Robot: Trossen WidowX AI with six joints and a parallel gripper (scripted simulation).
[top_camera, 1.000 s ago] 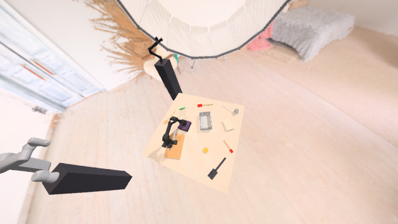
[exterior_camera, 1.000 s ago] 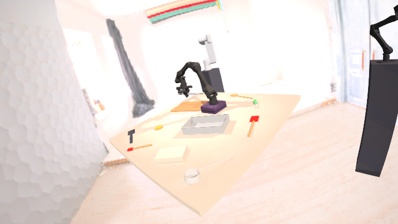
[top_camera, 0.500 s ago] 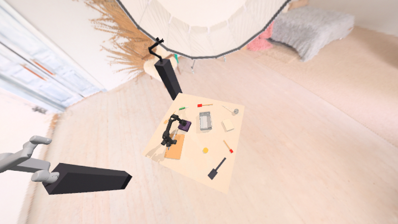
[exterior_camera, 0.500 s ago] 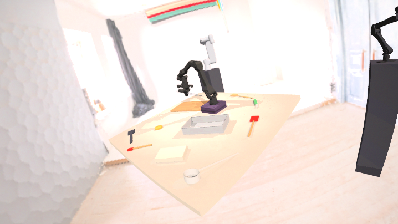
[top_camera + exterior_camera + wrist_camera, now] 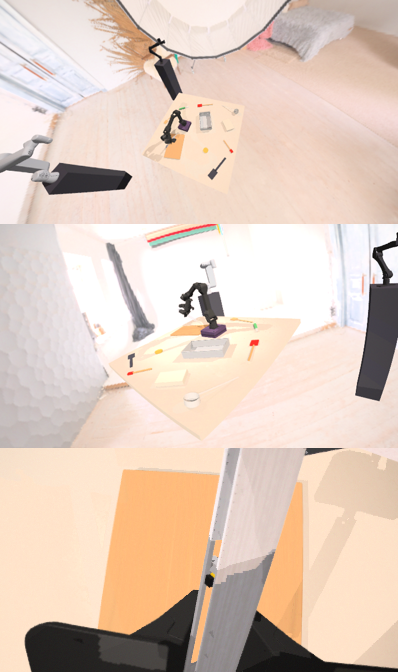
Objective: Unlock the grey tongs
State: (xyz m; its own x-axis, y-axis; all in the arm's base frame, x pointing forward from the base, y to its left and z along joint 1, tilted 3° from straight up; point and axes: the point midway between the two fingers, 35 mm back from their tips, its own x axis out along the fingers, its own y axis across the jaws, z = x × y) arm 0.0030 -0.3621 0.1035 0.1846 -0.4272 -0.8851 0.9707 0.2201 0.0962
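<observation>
Now: gripper tip 20 mm to the right of the wooden board and 140 mm above it. Also, from my gripper tip: black spatula (670 mm ahead, 30 mm to the right, 150 mm below); then grey roasting tin (280 mm ahead, 560 mm to the left, 120 mm below); then yellow disc (450 mm ahead, 140 mm to the left, 140 mm below).
</observation>
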